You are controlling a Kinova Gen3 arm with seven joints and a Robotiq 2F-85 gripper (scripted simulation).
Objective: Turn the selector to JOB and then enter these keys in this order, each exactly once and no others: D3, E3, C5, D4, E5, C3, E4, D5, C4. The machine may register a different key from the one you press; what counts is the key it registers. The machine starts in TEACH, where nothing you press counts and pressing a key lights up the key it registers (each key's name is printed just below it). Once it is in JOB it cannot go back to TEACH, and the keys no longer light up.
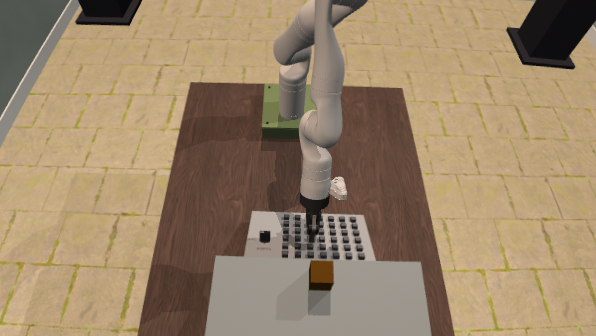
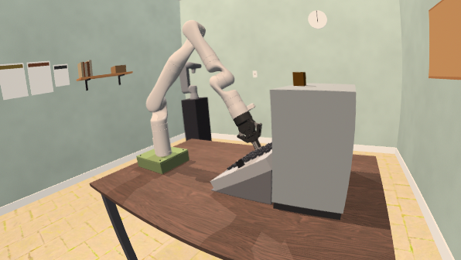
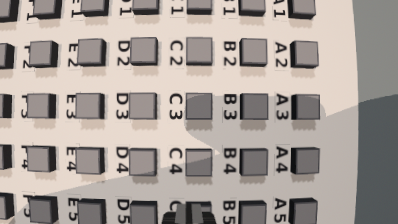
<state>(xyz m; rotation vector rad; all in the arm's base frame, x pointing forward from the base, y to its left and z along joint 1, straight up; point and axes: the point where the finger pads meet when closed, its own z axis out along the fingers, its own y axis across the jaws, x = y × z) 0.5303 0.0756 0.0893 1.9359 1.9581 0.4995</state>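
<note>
Right now the C5 key is 20 mm ahead of my hand and 20 mm below it. The rest, counted from my hand: C4 key 20 mm ahead, 30 mm to the left, 20 mm below; D4 key 10 mm behind, 30 mm to the left, 40 mm below; D5 key 10 mm behind, 40 mm below.
</note>
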